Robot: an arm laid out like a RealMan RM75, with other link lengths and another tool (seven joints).
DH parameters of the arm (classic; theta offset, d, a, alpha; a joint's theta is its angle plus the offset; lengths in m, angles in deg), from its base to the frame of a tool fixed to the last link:
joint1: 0 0.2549 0 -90
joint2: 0 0 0 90
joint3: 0 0.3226 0 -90
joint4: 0 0 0 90
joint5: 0 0.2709 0 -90
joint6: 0 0 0 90
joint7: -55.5 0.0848 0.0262 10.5
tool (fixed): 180 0.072 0 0
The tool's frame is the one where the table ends.
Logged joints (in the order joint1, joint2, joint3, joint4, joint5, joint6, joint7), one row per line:
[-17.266, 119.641, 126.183, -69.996, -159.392, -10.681, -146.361]
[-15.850, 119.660, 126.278, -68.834, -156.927, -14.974, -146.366]
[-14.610, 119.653, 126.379, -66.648, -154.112, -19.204, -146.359]
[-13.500, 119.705, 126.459, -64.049, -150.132, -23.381, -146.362]
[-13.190, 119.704, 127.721, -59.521, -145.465, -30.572, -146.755]
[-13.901, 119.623, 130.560, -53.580, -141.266, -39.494, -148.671]
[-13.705, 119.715, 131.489, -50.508, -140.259, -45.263, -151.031]
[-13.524, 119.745, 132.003, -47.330, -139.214, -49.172, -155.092]
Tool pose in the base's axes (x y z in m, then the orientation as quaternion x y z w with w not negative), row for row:
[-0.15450, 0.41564, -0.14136, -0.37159, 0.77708, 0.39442, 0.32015]
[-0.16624, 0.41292, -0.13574, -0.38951, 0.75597, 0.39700, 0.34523]
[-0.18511, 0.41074, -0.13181, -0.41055, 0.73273, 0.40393, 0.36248]
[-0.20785, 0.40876, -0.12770, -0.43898, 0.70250, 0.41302, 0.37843]
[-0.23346, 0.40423, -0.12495, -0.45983, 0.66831, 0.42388, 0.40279]
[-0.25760, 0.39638, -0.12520, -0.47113, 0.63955, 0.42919, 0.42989]
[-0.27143, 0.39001, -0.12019, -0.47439, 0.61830, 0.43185, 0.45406]
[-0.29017, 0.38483, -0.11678, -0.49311, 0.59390, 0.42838, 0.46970]
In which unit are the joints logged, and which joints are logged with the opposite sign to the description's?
The joints are logged in degrees. Opposite sign: joint2, joint4, joint5.
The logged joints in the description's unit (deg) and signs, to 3 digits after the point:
[-17.266, -119.641, 126.183, 69.996, 159.392, -10.681, -146.361]
[-15.850, -119.660, 126.278, 68.834, 156.927, -14.974, -146.366]
[-14.610, -119.653, 126.379, 66.648, 154.112, -19.204, -146.359]
[-13.500, -119.705, 126.459, 64.049, 150.132, -23.381, -146.362]
[-13.190, -119.704, 127.721, 59.521, 145.465, -30.572, -146.755]
[-13.901, -119.623, 130.560, 53.580, 141.266, -39.494, -148.671]
[-13.705, -119.715, 131.489, 50.508, 140.259, -45.263, -151.031]
[-13.524, -119.745, 132.003, 47.330, 139.214, -49.172, -155.092]

